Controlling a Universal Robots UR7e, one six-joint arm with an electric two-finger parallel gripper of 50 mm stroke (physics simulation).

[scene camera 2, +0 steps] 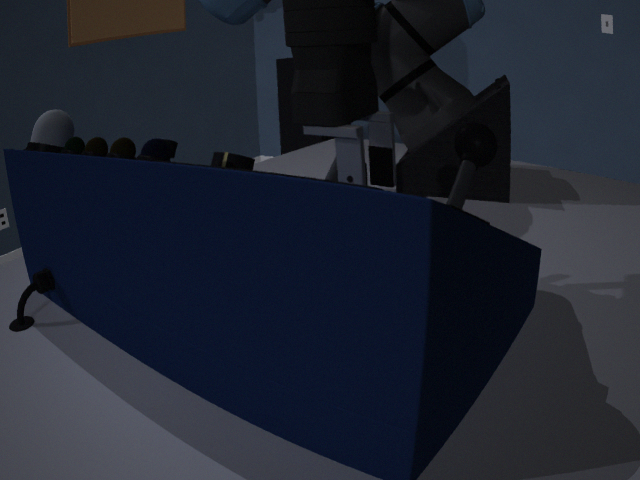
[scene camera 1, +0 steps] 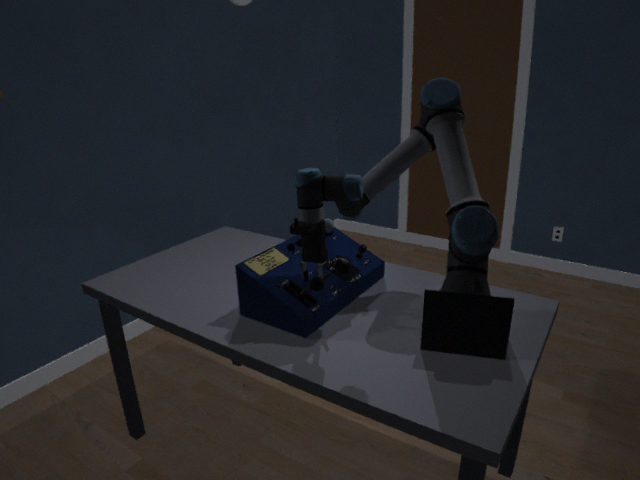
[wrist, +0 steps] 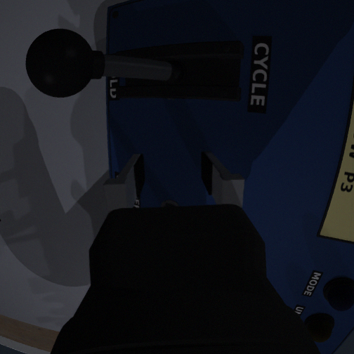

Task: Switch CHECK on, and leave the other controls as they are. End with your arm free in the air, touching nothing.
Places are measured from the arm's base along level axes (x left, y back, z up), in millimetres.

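Pixels of known places: arm's base at its link origin: [scene camera 2: 443, 124] [scene camera 1: 464, 304].
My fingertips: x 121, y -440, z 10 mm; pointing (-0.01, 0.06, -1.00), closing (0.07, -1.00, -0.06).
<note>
For each thing: its top centre in the pictures, then the offset to it from my fingertips. "spot": a spot on its surface instead.
- ball-ended CYCLE lever at its top centre: [scene camera 2: 475, 122] [scene camera 1: 317, 277] dx +72, dy +66, dz +60 mm
- yellow note at a spot on its surface: [scene camera 1: 266, 260] spot: dx +38, dy -151, dz +54 mm
- white dome at a spot on its surface: [scene camera 2: 53, 129] [scene camera 1: 321, 225] spot: dx -274, dy -150, dz +81 mm
The blue console [scene camera 1: 271, 304] [scene camera 2: 232, 258] [wrist: 295, 200] stands on the table. The CHECK switch [wrist: 170, 203] shows as a small rounded edge in the wrist view, mostly hidden by the gripper body. Part of its CHECK label [wrist: 136, 203] shows beside the left finger. The switch's position cannot be told, and the switch is hidden in scene camera 2. My gripper [scene camera 1: 312, 272] [scene camera 2: 366, 178] [wrist: 172, 165] is open, with nothing between its fingers. It points down, its tips low over the console face near the switch; whether they touch anything is unclear.
A ball-ended CYCLE lever [scene camera 1: 316, 283] [scene camera 2: 475, 144] [wrist: 60, 62] rises close beside the gripper, leaning toward the HOLD end. The yellow note [scene camera 1: 266, 260] [wrist: 337, 215], a white dome [scene camera 1: 328, 226] [scene camera 2: 53, 129] and a MODE knob [wrist: 340, 293] are on the console. A dark panel [scene camera 1: 467, 322] stands by the arm's base.
</note>
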